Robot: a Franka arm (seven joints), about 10 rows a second.
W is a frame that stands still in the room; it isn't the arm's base.
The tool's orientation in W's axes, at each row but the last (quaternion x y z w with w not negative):
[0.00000, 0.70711, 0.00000, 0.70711]
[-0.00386, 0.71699, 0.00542, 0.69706]
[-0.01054, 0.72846, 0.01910, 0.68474]
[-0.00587, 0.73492, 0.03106, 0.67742]
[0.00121, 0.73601, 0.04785, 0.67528]
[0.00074, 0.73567, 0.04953, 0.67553]
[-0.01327, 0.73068, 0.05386, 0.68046]
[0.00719, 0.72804, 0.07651, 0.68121]
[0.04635, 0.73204, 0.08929, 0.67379]
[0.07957, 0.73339, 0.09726, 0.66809]
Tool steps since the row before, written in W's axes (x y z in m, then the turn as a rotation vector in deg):
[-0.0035, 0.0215, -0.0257, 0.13, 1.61, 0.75]
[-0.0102, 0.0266, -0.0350, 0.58, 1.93, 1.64]
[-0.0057, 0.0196, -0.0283, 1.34, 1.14, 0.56]
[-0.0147, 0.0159, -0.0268, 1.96, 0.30, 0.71]
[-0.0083, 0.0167, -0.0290, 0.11, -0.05, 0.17]
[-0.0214, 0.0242, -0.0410, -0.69, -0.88, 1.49]
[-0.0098, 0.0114, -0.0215, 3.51, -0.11, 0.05]
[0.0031, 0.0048, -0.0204, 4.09, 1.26, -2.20]
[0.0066, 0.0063, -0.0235, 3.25, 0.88, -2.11]
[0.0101, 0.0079, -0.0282, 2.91, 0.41, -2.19]
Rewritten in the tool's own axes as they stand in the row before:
[0.0257, 0.0215, -0.0035, -0.75, 1.61, 0.13]
[0.0353, 0.0266, -0.0089, -1.65, 1.93, 0.56]
[0.0288, 0.0194, -0.0031, -0.63, 1.09, 1.35]
[0.0284, 0.0156, -0.0116, -0.86, 0.23, 1.91]
[0.0307, 0.0151, -0.0047, -0.18, -0.04, 0.09]
[0.0443, 0.0225, -0.0162, -1.48, -0.72, -0.87]
[0.0227, 0.0109, -0.0072, -0.31, -0.43, 3.47]
[0.0205, 0.0020, 0.0048, 2.03, 0.59, 4.32]
[0.0236, 0.0013, 0.0088, 1.94, 0.28, 3.45]
[0.0282, 0.0005, 0.0128, 1.94, -0.19, 3.11]

